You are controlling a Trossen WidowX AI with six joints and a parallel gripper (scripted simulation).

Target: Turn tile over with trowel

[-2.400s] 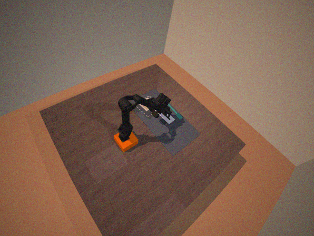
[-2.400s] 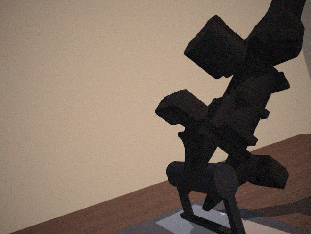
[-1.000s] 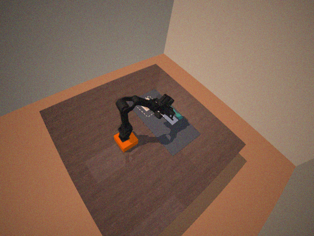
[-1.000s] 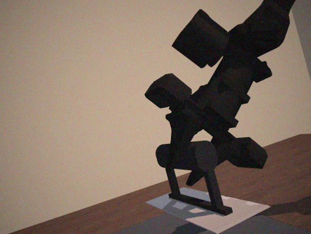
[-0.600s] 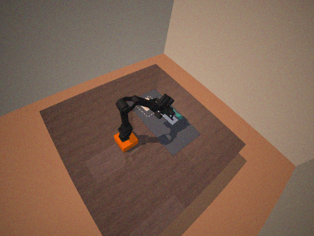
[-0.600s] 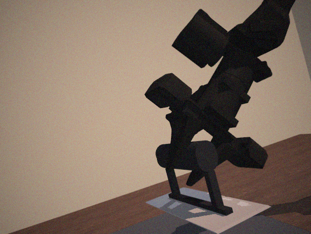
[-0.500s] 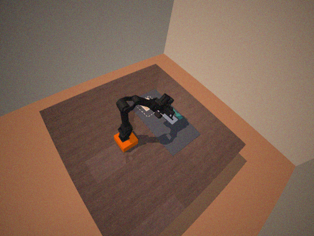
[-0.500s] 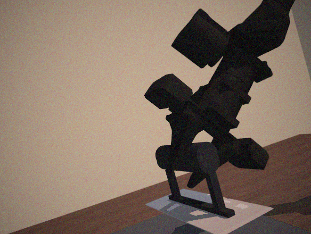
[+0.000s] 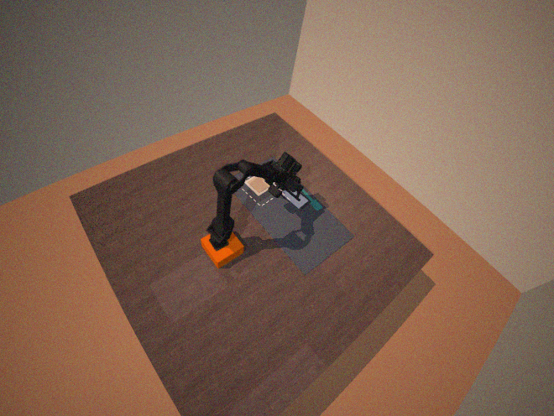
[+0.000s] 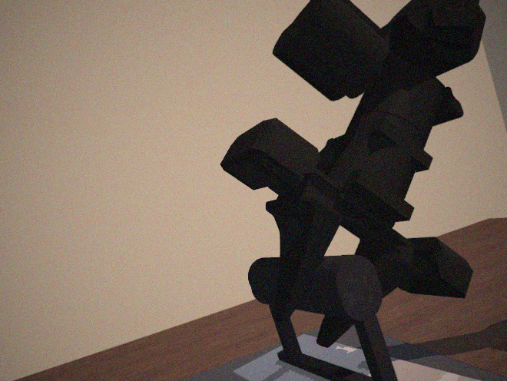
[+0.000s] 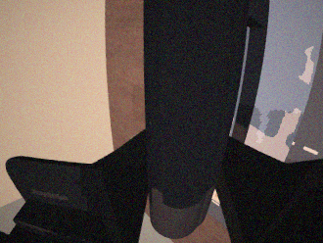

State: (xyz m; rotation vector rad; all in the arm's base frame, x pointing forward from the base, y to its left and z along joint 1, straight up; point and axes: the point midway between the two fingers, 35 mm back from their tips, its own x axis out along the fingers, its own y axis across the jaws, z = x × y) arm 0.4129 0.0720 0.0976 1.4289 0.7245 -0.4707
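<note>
The grey mat is 150 mm below my gripper tip, 60 mm to the right of it and 40 mm behind it. The rest, counted from my gripper tip: slim teal tool (130 mm below, 100 mm ahead, 70 mm to the right); then trowel (30 mm behind, 10 mm below); then cream tile (140 mm to the left, 130 mm below, 70 mm behind).
</note>
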